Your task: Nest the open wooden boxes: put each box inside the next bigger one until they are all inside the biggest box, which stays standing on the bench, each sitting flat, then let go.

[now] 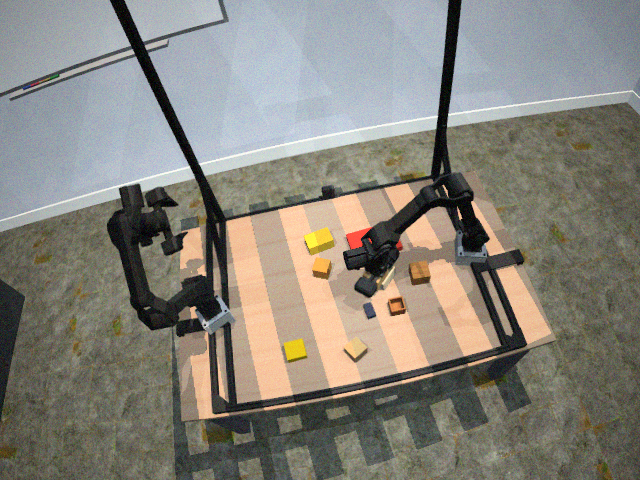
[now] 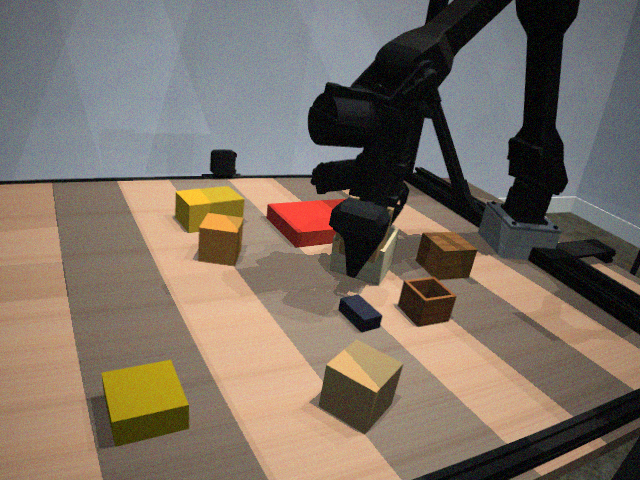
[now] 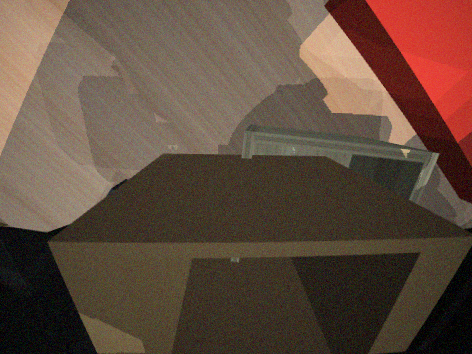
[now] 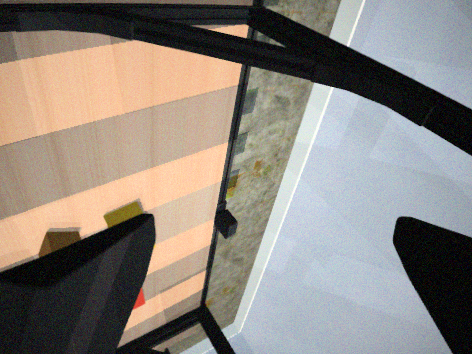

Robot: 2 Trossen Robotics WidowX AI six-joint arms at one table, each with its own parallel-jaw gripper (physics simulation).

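Frame: origin at the left arm's base, x ahead, y left, z up, level; millimetres.
Where they show: left gripper, fingertip midpoint: [image 2: 360, 263]; right gripper, fingertip midpoint: [image 1: 182, 218] [image 4: 275, 228]; left arm's base, link origin: [image 1: 471, 243] [image 2: 523, 215]; right arm's base, link origin: [image 1: 211, 310].
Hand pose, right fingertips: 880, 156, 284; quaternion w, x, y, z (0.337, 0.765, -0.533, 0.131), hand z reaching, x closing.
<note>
Each offset is from my right fingertips to the top centre of the thing, as dx, dy, dz.
A pale grey-green open box @[-573, -38, -283] [image 1: 390, 274] [image 2: 377, 272] [image 3: 305, 145] stands on the bench in front of the red slab. A tan open box [image 2: 383, 251] [image 3: 234, 197] sits in it and sticks up above its rim; I cannot tell whether it sits flat. My left gripper [image 1: 376, 282] [image 2: 377, 238] is open, low over these two boxes, with a finger on either side of the tan box. A small dark brown open box @[-633, +70, -308] [image 1: 396, 306] [image 2: 426, 300] stands alone on the bench nearby. My right gripper [image 1: 168, 220] [image 4: 275, 228] is open and raised off the bench's left edge.
A red slab @[-541, -173, -321] [image 1: 358, 238] [image 2: 304, 219] [image 3: 392, 24], a brown cube @[-703, -53, -298] [image 1: 419, 272] [image 2: 446, 254], a navy block @[-546, +87, -328] [image 1: 369, 310] [image 2: 360, 311], an orange cube @[-375, -47, -296] [image 1: 321, 267] [image 2: 220, 238], two yellow blocks @[-348, -158, -301] [image 1: 318, 240] @[-332, +247, -318] [image 1: 295, 350] and a tan cube @[-518, +229, -296] [image 1: 355, 349] [image 2: 361, 381] lie around.
</note>
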